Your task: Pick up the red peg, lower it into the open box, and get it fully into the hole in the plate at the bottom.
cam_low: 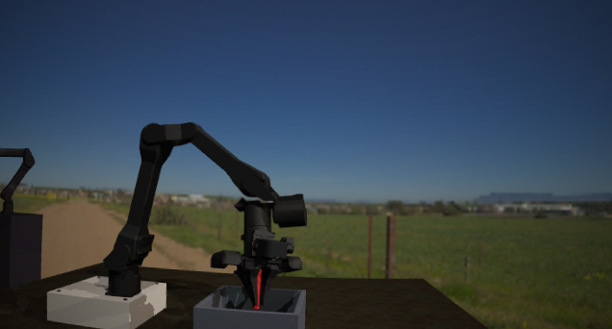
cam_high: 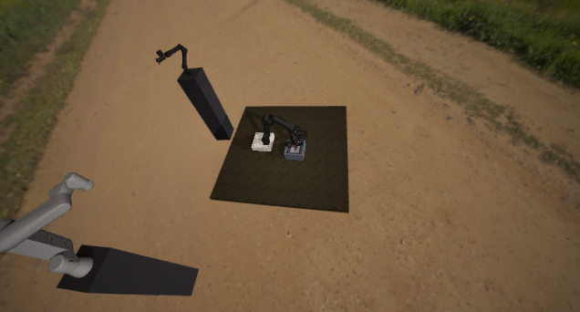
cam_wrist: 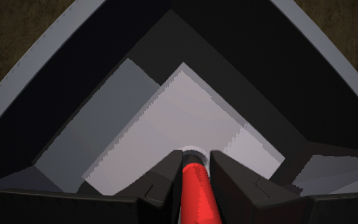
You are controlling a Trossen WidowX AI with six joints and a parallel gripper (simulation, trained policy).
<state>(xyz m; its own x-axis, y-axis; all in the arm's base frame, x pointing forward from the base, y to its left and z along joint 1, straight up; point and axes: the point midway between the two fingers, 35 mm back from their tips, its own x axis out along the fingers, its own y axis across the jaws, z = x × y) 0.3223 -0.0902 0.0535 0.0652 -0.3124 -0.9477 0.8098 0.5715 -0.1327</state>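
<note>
Now: the red peg 20 mm to the left of my gripper tip, 20 mm above it and 10 mm behind it. Also, from my gripper tip: grey box (60 mm below, 10 mm to the left, 10 mm behind).
</note>
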